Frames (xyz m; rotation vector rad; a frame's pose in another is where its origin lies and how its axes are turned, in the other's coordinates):
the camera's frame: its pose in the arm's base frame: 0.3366 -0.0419 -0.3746 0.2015 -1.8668 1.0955
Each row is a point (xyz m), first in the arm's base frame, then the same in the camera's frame.
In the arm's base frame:
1: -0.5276 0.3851 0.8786
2: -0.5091 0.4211 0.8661
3: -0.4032 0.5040 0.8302
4: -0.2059 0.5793 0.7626
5: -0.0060 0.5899 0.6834
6: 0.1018 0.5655 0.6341
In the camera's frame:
1: 1.5806 -0.0365 0.0138
2: 1.5710 -0.0177 -0.0230
3: 1.5084 -0.0045 -0.1466
4: 1.3683 -0.0260 -0.3171
5: 1.1989 -0.0800 -0.4385
6: 1.0936 -0.1229 -0.4801

